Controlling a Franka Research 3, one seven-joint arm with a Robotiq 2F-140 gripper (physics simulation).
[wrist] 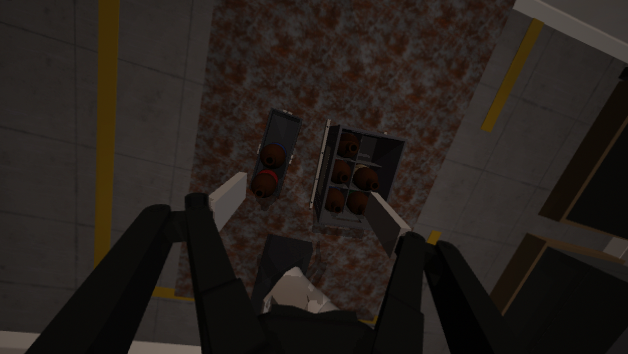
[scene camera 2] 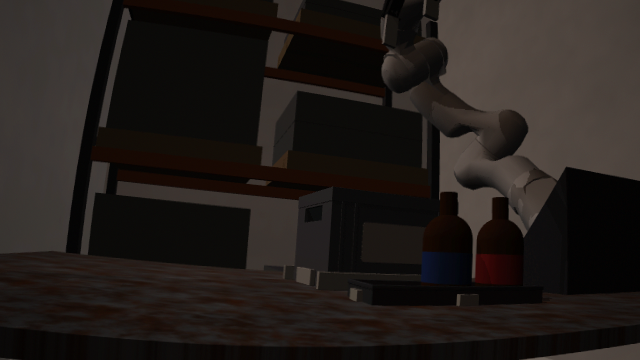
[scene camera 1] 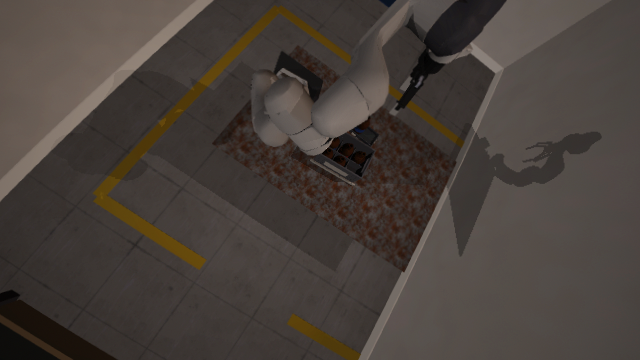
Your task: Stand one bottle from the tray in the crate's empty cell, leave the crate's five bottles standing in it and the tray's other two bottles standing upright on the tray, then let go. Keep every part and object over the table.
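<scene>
My gripper point(scene camera 1: 400, 96) point(scene camera 2: 410, 20) point(wrist: 308, 194) is open and empty, high above the table and apart from the bottles. The grey crate point(scene camera 2: 315, 245) point(wrist: 372, 134) holds five brown bottles, among them one point(wrist: 348, 146) beside the empty cell point(wrist: 369, 148), at the top right of the crate in the wrist view. The dark tray point(scene camera 2: 410, 295) point(wrist: 284, 130) stands beside the crate. On it a blue-labelled bottle point(scene camera 2: 446, 267) point(wrist: 273, 156) and a red-labelled bottle point(scene camera 2: 500, 270) point(wrist: 264, 185) stand upright. A third tray bottle does not show in any view.
The mottled red-grey table top point(scene camera 1: 400, 220) point(scene camera 2: 150, 310) point(wrist: 400, 60) lies under crate and tray. A dark block point(scene camera 2: 600, 235) point(wrist: 285, 255) stands by the arm's base. A shelf rack point(scene camera 2: 200, 166) with large dark boxes stands behind the table.
</scene>
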